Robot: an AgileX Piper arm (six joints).
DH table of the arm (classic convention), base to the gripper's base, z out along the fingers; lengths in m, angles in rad. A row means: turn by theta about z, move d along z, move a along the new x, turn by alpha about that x. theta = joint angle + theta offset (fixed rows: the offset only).
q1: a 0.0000; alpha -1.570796; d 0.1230; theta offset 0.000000
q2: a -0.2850; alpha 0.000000; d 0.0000; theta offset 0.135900
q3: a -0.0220; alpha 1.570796; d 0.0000; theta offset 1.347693
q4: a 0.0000; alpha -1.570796; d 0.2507; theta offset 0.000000
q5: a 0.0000; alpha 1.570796; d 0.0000; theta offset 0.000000
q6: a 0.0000; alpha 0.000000; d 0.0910; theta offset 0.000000
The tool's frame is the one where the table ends.
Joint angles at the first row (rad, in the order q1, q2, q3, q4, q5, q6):
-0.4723 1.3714 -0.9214 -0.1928 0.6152 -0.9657
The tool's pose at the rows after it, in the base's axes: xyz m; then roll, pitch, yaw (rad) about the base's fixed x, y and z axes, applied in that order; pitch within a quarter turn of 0, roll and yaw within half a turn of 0:
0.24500 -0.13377 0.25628 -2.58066 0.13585 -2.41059
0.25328 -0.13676 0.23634 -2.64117 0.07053 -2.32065
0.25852 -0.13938 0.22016 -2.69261 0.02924 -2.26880
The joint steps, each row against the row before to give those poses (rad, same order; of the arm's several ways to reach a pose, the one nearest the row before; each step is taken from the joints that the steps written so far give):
-0.0001 0.0282 0.0000 0.0465 -0.0003 -0.1034
0.0001 0.0701 0.0000 0.0209 -0.0017 -0.1218
0.0000 0.0557 -0.0001 0.0009 0.0000 -0.0617

